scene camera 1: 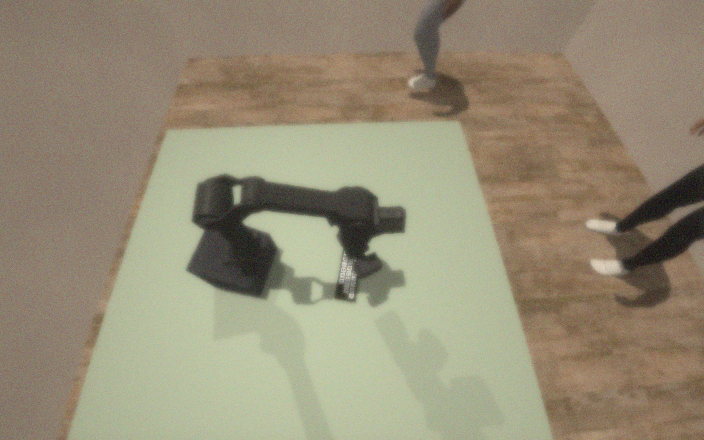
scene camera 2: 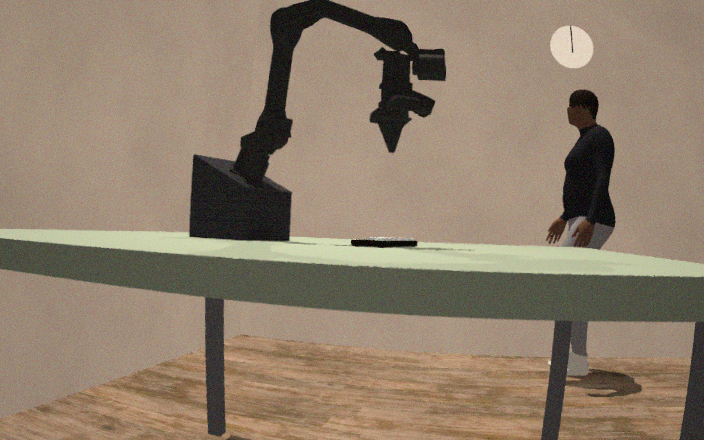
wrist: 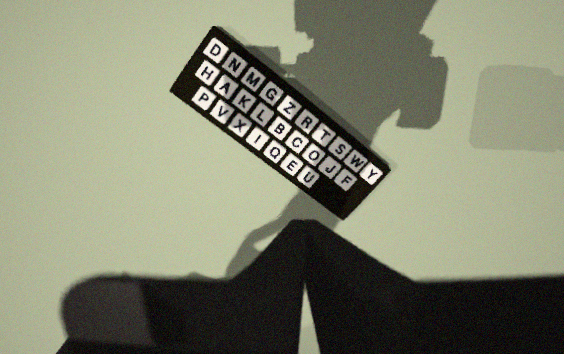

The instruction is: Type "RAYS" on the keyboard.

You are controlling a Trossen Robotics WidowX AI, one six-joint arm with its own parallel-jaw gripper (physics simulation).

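Places are measured from the arm's base along level axes (x ahead, y left, z up), in millimetres.
Pixels of known places: gripper, between the fingertips: [scene camera 1: 351, 251] [scene camera 2: 391, 152] [wrist: 302, 232]; arm's base, origin of its link: [scene camera 1: 235, 254] [scene camera 2: 245, 175].
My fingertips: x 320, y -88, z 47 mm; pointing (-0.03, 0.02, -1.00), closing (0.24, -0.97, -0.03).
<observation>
Ahead of a thing's pixels: the offset from my fingertips to its middle.
A small black keyboard {4 mm back, 6 mm left, 180 mm down} [scene camera 1: 346, 284] [scene camera 2: 384, 242] [wrist: 333, 193] with white letter keys lies flat on the table, slanted in the wrist view. The R key {10 mm ahead, 9 mm right, 174 mm down} [wrist: 306, 121], S key {4 mm back, 44 mm right, 174 mm down} [wrist: 340, 148] and Y key {18 mm back, 78 mm right, 174 mm down} [wrist: 371, 174] are in its top row. The A key {19 mm ahead, 62 mm left, 174 mm down} [wrist: 225, 87] is in its middle row. My gripper [scene camera 2: 391, 150] [wrist: 302, 232] is shut and empty. It points down, high above the keyboard. In the wrist view its tips show just below the keyboard's lower edge, near the U key. In scene camera 1 the arm hides part of the keyboard.
The arm's dark base block [scene camera 1: 231, 262] [scene camera 2: 239, 204] stands on the pale green table [scene camera 1: 197, 150] [scene camera 2: 321, 285], left of the keyboard. Arm shadows fall on the table and partly over the keys. People stand on the wooden floor [scene camera 1: 545, 171] [scene camera 2: 363, 383] beyond the table.
</observation>
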